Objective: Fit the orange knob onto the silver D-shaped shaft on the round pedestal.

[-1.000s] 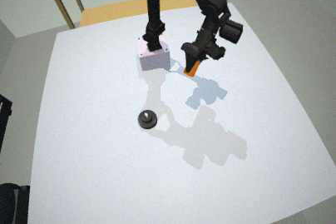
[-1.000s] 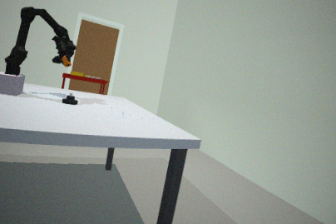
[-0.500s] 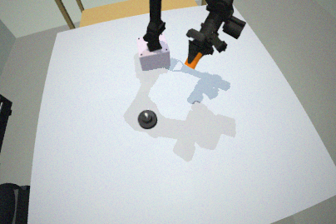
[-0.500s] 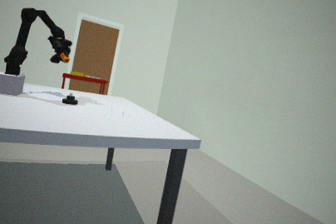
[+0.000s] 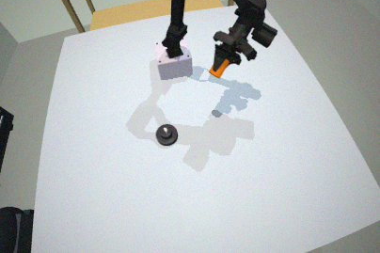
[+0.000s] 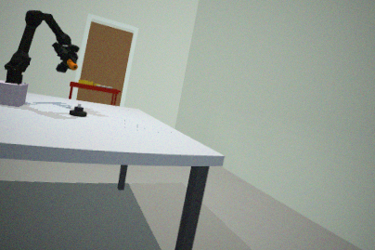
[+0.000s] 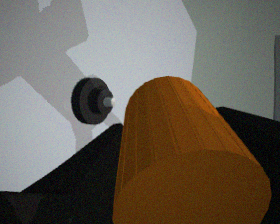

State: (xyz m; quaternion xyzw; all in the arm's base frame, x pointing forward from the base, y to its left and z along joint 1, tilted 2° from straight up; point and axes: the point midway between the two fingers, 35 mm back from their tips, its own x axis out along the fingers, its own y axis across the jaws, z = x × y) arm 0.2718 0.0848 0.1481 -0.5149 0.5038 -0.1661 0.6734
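Right now the orange knob is 20 mm behind my gripper tip, 30 mm to the left of it and 20 mm above it. Also, from my gripper tip: round dark pedestal: 30 mm ahead, 200 mm to the right, 220 mm below.
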